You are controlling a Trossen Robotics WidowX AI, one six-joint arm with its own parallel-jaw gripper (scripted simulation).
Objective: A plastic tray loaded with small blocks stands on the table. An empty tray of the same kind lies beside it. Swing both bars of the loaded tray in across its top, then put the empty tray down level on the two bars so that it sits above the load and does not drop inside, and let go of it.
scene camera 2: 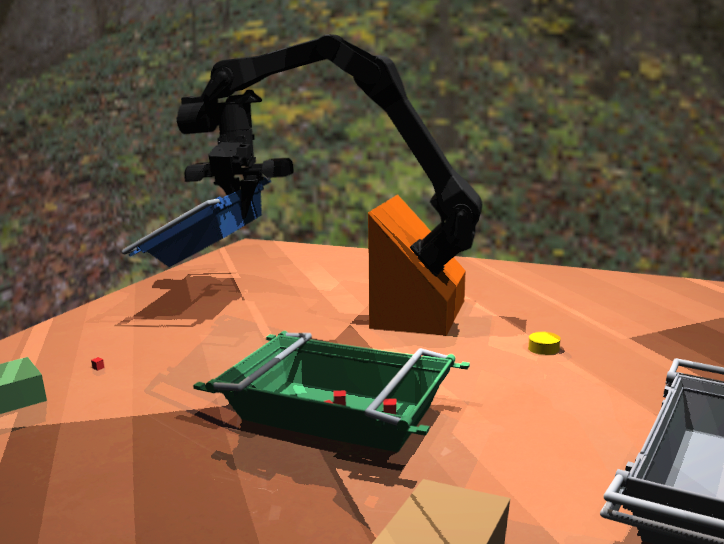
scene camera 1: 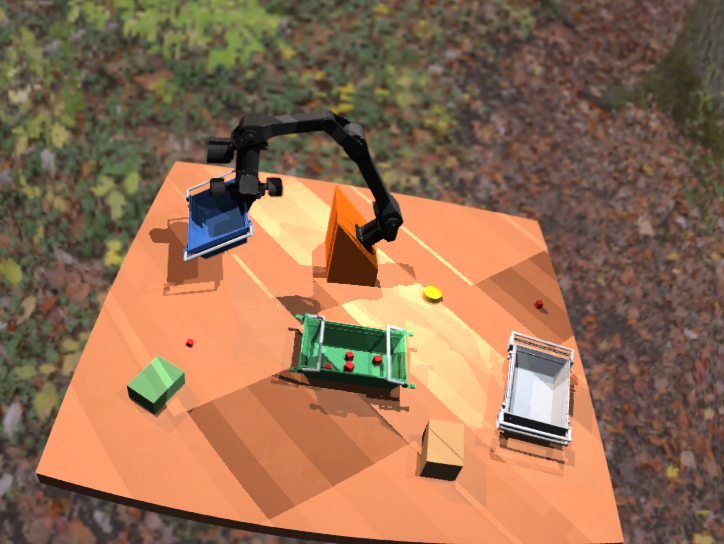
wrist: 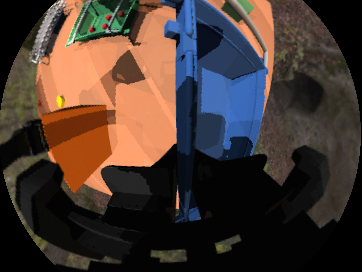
Observation:
In view: my gripper (scene camera 2: 241,218), a blue tray (scene camera 2: 213,220), a tan box (scene camera 1: 442,451) and a green box (scene camera 1: 155,385).
The blue tray shows as well in scene camera 1 (scene camera 1: 216,225) and in the wrist view (wrist: 220,80). My gripper is seen too in scene camera 1 (scene camera 1: 243,214) and in the wrist view (wrist: 180,147).

